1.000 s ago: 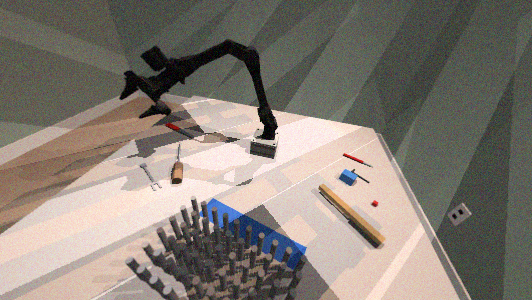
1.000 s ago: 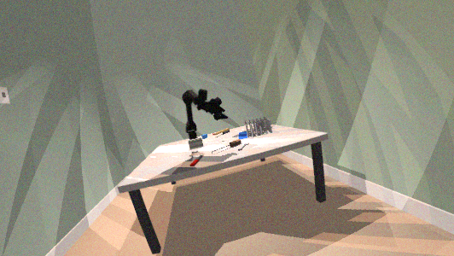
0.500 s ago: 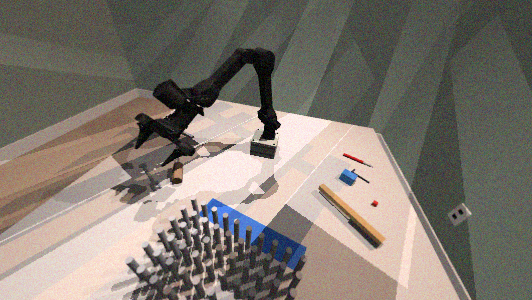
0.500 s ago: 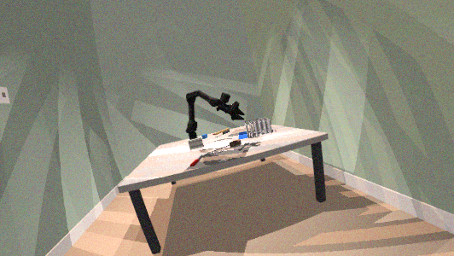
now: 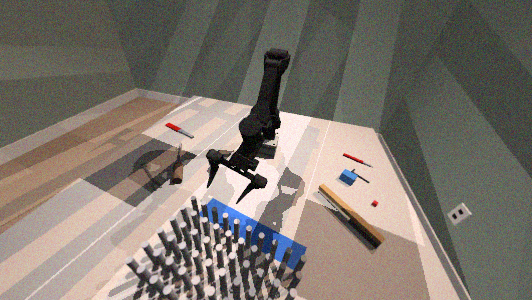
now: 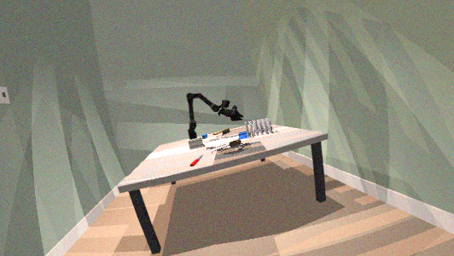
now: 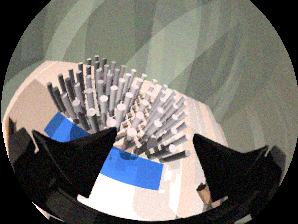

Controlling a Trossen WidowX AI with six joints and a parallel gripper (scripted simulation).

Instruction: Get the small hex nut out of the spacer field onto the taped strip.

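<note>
Right now the hook tool is 26 cm behind my gripper tip, 30 cm to the right of it and 15 cm below it. The rest, counted from my gripper tip: blue taped strip 1 cm behind, 9 cm to the left, 16 cm below; then grey wrench 14 cm behind, 36 cm to the right, 16 cm below; then blue block 33 cm behind, 46 cm to the left, 14 cm below.
</note>
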